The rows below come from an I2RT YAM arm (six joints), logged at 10 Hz.
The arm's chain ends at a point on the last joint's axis. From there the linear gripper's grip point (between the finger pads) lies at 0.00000 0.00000 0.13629 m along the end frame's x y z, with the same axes.
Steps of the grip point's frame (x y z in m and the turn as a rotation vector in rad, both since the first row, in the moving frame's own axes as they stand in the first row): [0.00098 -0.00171 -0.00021 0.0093 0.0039 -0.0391]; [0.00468 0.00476 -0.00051 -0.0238 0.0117 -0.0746]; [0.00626 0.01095 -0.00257 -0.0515 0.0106 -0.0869]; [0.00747 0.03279 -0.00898 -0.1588 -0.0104 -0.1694]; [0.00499 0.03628 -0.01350 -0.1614 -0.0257 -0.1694]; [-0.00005 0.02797 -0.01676 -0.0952 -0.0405 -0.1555]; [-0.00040 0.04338 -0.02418 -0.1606 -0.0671 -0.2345]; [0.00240 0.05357 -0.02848 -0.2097 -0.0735 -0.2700]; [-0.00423 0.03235 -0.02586 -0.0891 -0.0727 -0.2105]
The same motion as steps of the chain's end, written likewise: [0.00047 -0.00043 -0.00020 0.0093 0.0039 -0.0391]; [0.00297 0.00158 -0.00046 -0.0238 0.0117 -0.0746]; [0.00451 0.00401 -0.00238 -0.0515 0.0106 -0.0869]; [0.00705 0.01122 -0.00726 -0.1588 -0.0104 -0.1694]; [0.00661 0.01419 -0.01169 -0.1614 -0.0257 -0.1694]; [0.00443 0.01464 -0.01603 -0.0952 -0.0405 -0.1555]; [0.00607 0.02074 -0.02213 -0.1606 -0.0671 -0.2345]; [0.00840 0.02423 -0.02515 -0.2097 -0.0735 -0.2700]; [0.00431 0.01928 -0.02496 -0.0891 -0.0727 -0.2105]
